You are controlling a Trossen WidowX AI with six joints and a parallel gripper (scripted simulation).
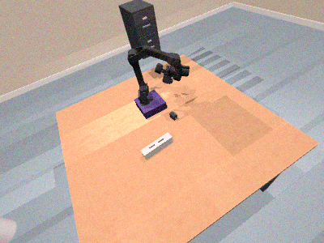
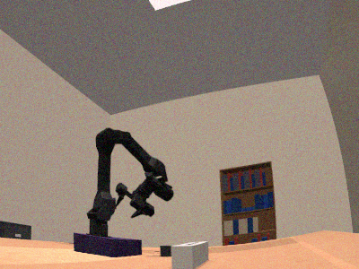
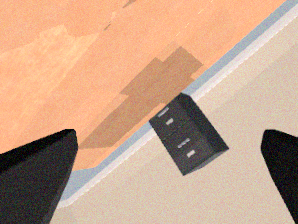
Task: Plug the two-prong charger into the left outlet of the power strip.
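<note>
My gripper tip is 28 cm short of the dark grey charger, 16 cm above it and 6 cm to the left of it.
</note>
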